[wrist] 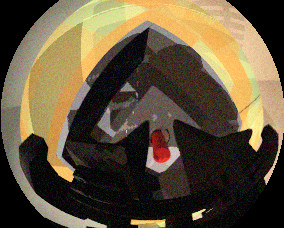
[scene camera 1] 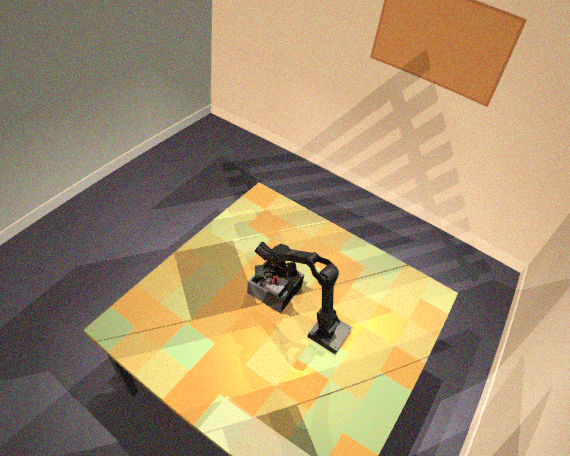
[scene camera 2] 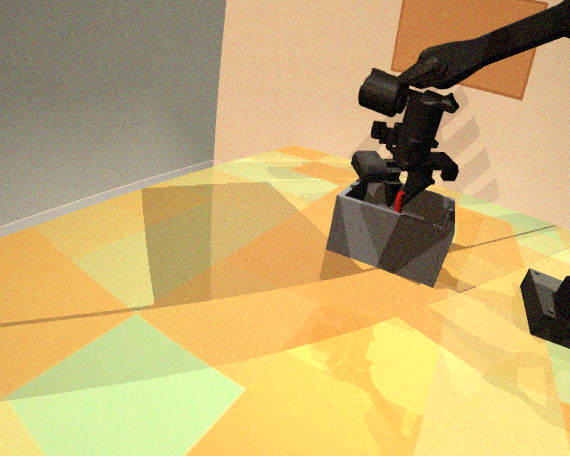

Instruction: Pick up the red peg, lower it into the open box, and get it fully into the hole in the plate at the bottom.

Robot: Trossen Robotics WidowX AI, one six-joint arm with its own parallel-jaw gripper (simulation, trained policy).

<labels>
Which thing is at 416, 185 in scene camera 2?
My gripper.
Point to a pale plate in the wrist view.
154, 106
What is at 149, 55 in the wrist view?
A grey box.
</labels>
